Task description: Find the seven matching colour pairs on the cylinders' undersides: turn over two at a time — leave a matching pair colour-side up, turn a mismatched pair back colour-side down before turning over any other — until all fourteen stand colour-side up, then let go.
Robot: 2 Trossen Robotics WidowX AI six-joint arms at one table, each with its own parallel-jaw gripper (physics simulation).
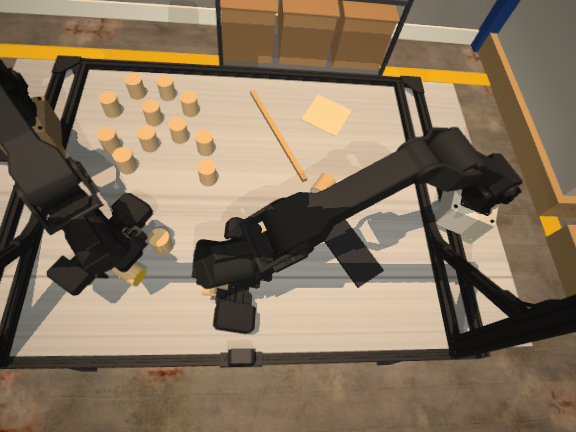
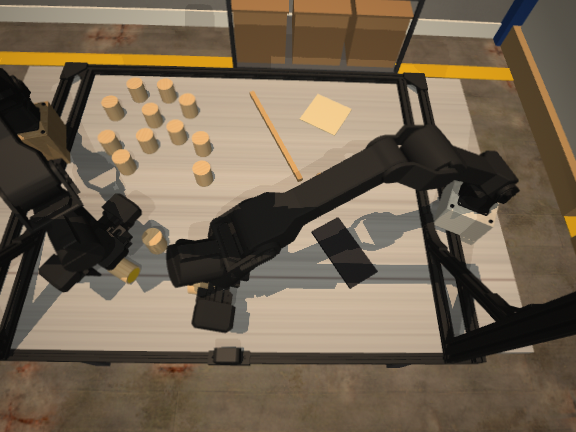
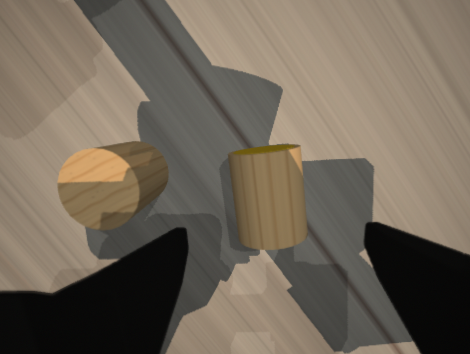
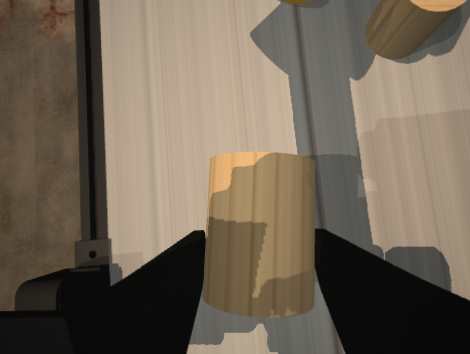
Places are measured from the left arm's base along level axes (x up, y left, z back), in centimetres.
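Pixels of known places: left gripper, fingertip midpoint: [image 3: 274,235]; right gripper, fingertip midpoint: [image 1: 220,286] [image 2: 207,285] [image 4: 258,240]; left arm's base, origin of the base link: [image 2: 24,121]; right arm's base, origin of the base link: [image 1: 476,199] [image 2: 475,198].
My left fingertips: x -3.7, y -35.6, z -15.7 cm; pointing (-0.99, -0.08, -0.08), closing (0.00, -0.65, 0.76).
Observation:
For each thing: its top centre in the pictures, then the offset to it from my left fingertips. "spot": a spot on its surface instead.
- upright plain-topped cylinder, middle of its top: [image 3: 98,190] [image 1: 158,237] [image 2: 151,236] dx -2.1, dy +4.0, dz -7.2 cm
- tipped cylinder, middle of its top: [image 1: 324,182] dx -3.1, dy +9.0, dz -44.9 cm
- thin wooden stick, middle of its top: [image 1: 277,132] [image 2: 274,132] dx -5.9, dy +27.3, dz -39.2 cm
- pale yellow square, surface spot: [image 2: 325,114] [image 1: 326,115] spot: dx -6.8, dy +30.6, dz -54.0 cm
- black rectangular slab, middle of its top: [image 2: 344,250] [image 1: 350,250] dx -6.3, dy -7.4, dz -46.0 cm
- dark frame, surface spot: [image 1: 165,359] [image 2: 155,355] spot: dx -7.6, dy -18.5, dz -3.9 cm
A cylinder [image 1: 131,274] [image 2: 125,270] [image 3: 270,200] lies on its side, its end olive yellow. My left gripper [image 1: 121,262] [image 2: 112,261] [image 3: 274,235] is open just over it, with nothing between the fingers. My right gripper [image 1: 220,290] [image 2: 201,289] [image 4: 258,240] is shut on another cylinder [image 4: 262,200], gripped across its sides; its coloured end is hidden. An upright plain-topped cylinder [image 1: 161,241] [image 2: 154,240] [image 3: 100,189] [image 4: 410,30] stands between the grippers. Several upright plain-topped cylinders [image 1: 151,112] [image 2: 151,115] stand at the upper left. A tipped cylinder [image 1: 324,183] with a greyish end is partly hidden by the right arm.
A thin wooden stick [image 1: 278,135] [image 2: 275,135] and a pale yellow square [image 1: 326,115] [image 2: 325,114] lie at the upper middle and right. A black rectangular slab [image 1: 355,256] [image 2: 345,253] lies below the right arm. A dark frame [image 1: 165,358] [image 2: 150,356] borders the table.

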